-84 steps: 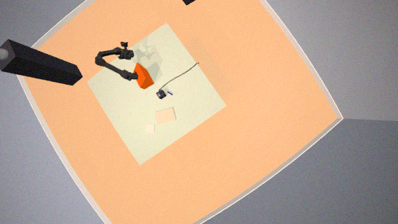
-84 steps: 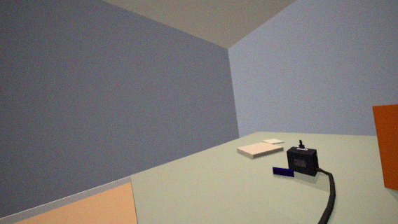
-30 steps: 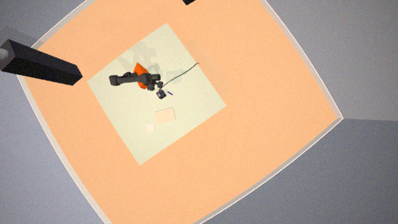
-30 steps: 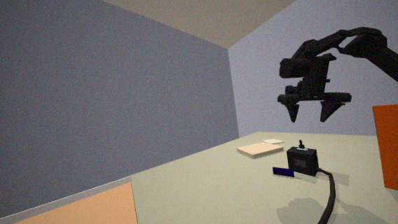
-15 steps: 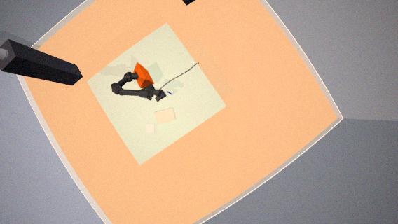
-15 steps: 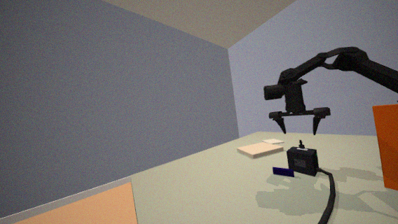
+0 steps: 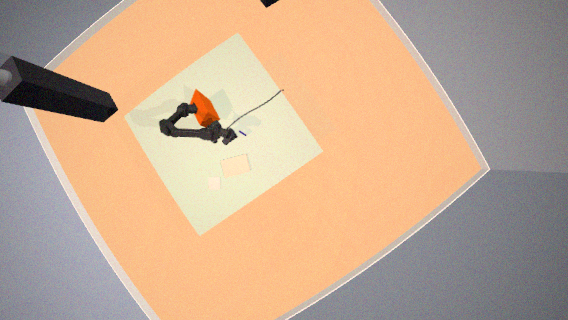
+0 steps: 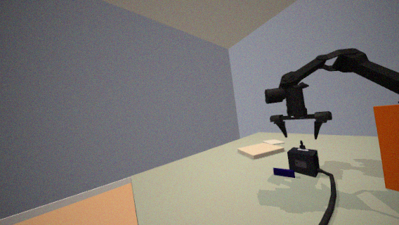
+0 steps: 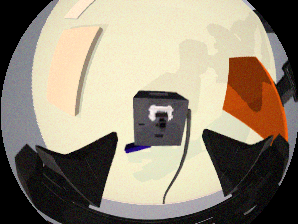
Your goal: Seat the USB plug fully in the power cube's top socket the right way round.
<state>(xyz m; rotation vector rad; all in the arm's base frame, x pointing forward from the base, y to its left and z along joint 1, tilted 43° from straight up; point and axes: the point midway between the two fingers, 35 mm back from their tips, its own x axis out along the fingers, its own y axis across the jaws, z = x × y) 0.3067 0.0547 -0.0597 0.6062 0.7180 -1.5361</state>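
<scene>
My gripper tip is now 30 mm above the USB plug. Also, from my gripper tip: blue flat piece (110 mm below, 100 mm to the left, 40 mm ahead); tan board (230 mm ahead, 110 mm below, 100 mm to the right); USB socket (50 mm below, 10 mm to the right).
</scene>
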